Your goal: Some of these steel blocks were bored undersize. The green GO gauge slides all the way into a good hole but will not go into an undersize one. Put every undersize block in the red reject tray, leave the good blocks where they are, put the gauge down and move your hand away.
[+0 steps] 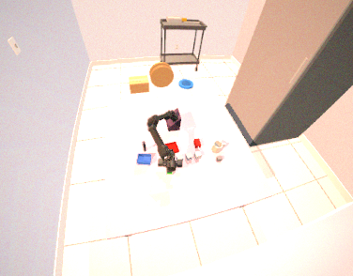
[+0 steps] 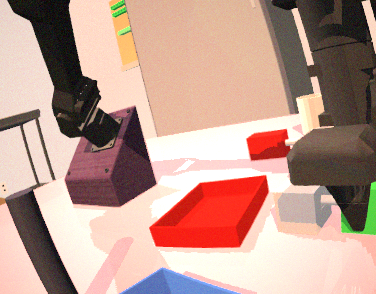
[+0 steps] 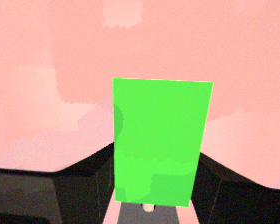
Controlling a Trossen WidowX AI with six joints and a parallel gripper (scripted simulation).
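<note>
My gripper tip is 15 cm past the red gauge, 29 cm to the right of it and 1 cm below it. Also, from my gripper tip: red reject tray (18 cm behind, 4 cm to the left); then green GO gauge (1 cm behind, 2 cm above); then blue tray (11 cm behind, 19 cm to the right).
</note>
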